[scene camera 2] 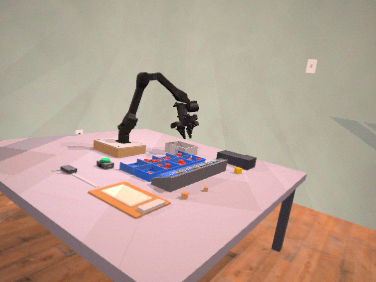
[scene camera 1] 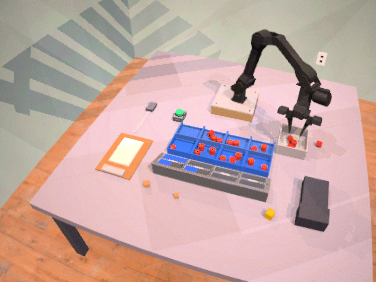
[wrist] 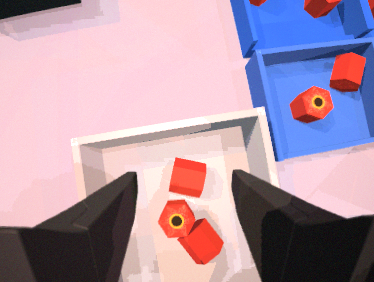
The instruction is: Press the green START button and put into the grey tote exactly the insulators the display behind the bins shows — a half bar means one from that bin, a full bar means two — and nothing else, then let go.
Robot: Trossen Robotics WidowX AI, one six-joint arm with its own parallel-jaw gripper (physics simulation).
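Note:
My gripper is open and empty above the grey tote. Three red insulators lie inside: one apart, another with its hole up, a third against it. The blue bins hold several red insulators; the back left bin looks empty. The display shows blue bars in its two left columns in scene camera 1; the right two look grey. The green START button stands behind the bins' left end.
A red block lies right of the tote. A dark box and a yellow cube are at the front right. Orange cubes lie before the display, an orange board at left.

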